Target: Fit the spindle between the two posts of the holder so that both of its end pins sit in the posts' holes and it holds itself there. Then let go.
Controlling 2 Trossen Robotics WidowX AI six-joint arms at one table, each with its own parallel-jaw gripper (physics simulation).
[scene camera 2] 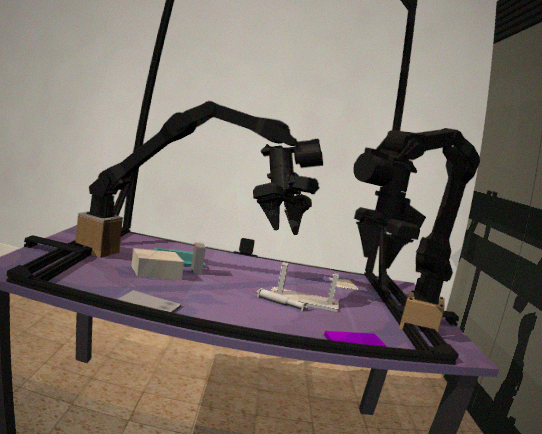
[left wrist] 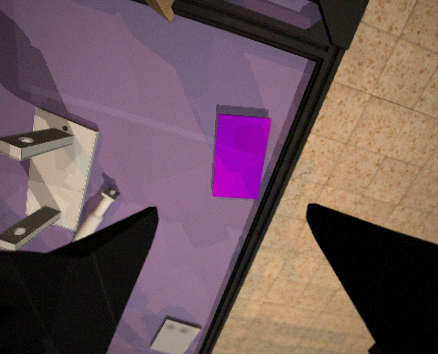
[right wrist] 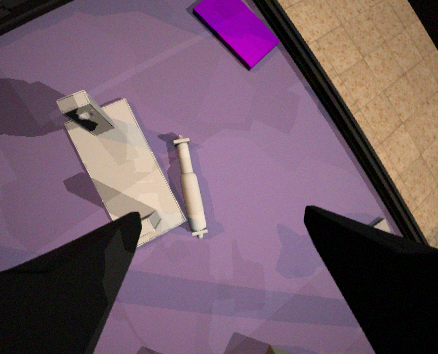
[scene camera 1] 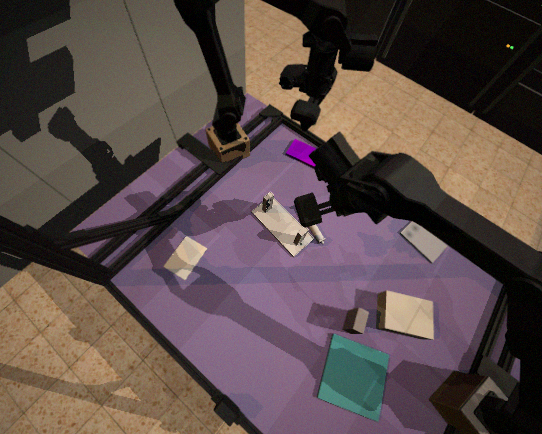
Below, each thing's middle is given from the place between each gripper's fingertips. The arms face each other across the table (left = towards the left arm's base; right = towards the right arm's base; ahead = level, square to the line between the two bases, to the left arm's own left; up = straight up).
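The spindle [right wrist: 190,188] is 130 mm behind my left hand, 200 mm to the right of it and 160 mm below it, and the pale holder plate [scene camera 1: 278,221] is 150 mm to the right of that left hand, 200 mm behind it and 170 mm below it.
As for my right hand, it's 2 cm to the right of the spindle and 16 cm above it, while the pale holder plate is 7 cm behind my right hand, 7 cm to the left of it and 17 cm below it.
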